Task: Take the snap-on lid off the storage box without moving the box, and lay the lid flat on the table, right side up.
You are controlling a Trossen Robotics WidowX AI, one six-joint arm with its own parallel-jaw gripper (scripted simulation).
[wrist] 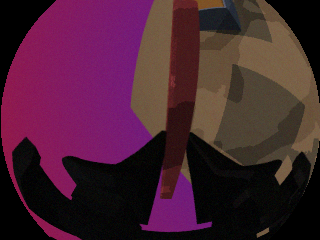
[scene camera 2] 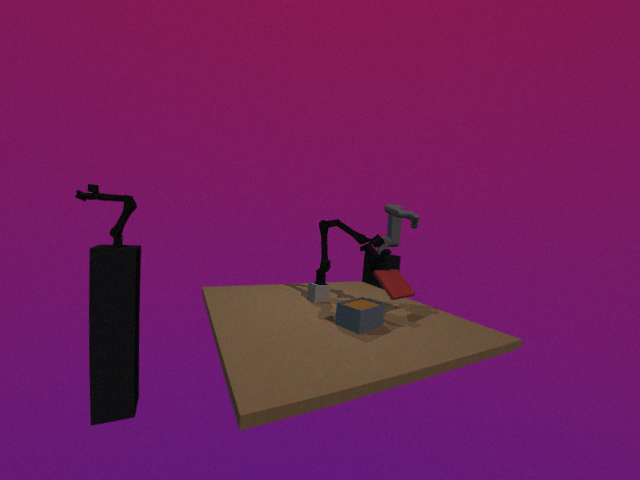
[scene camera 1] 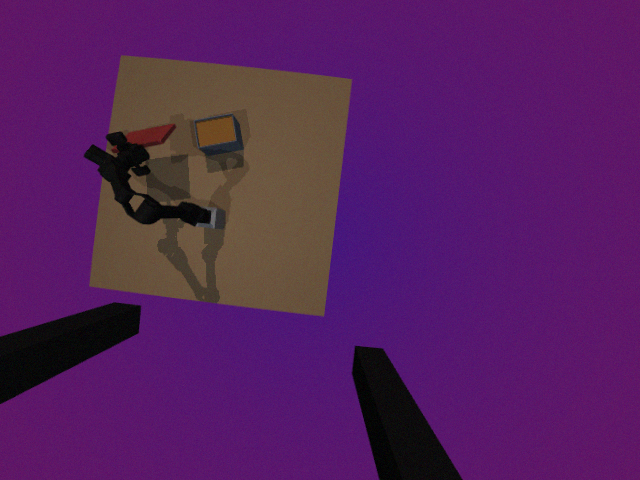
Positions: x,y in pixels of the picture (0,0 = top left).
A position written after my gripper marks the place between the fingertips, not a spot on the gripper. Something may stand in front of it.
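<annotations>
There's a red lid (scene camera 1: 158,135), and my gripper (scene camera 1: 137,146) is carrying it.
</annotations>
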